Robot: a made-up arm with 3 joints. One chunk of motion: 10 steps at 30 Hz.
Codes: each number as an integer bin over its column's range. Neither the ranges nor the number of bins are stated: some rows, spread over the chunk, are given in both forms.
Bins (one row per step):
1: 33 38 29 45 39 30
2: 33 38 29 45 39 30
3: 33 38 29 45 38 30
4: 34 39 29 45 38 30
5: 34 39 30 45 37 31
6: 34 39 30 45 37 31
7: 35 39 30 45 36 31
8: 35 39 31 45 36 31
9: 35 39 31 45 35 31
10: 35 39 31 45 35 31
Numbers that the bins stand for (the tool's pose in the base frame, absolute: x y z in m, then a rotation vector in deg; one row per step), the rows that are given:
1: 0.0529 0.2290 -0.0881 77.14 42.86 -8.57
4: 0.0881 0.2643 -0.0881 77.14 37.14 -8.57
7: 0.1233 0.2643 -0.0529 77.14 25.71 -2.86
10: 0.1233 0.2643 -0.0176 77.14 20.00 -2.86
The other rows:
2: 0.0529 0.2290 -0.0881 77.14 42.86 -8.57
3: 0.0529 0.2290 -0.0881 77.14 37.14 -8.57
5: 0.0881 0.2643 -0.0529 77.14 31.43 -2.86
6: 0.0881 0.2643 -0.0529 77.14 31.43 -2.86
8: 0.1233 0.2643 -0.0176 77.14 25.71 -2.86
9: 0.1233 0.2643 -0.0176 77.14 20.00 -2.86

